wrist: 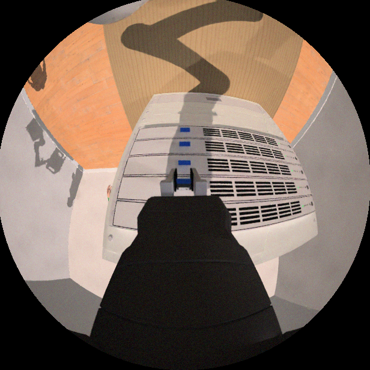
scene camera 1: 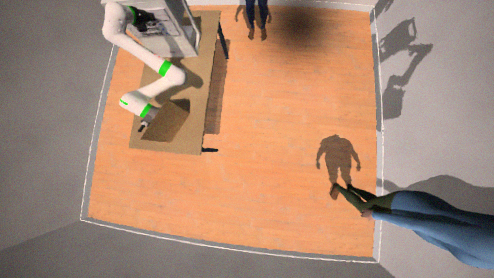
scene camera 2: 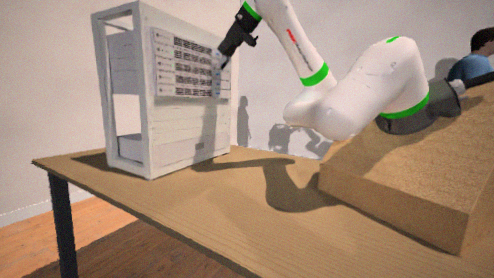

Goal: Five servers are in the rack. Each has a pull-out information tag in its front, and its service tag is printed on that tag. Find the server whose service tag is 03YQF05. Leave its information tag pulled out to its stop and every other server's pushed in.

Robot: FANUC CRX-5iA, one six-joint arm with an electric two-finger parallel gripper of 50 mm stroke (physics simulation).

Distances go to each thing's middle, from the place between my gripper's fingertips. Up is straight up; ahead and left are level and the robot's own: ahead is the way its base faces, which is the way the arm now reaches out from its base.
Right now my hand is 15 cm short of the white rack point(scene camera 2: 159, 55), 15 cm above it and 12 cm to the right of it.
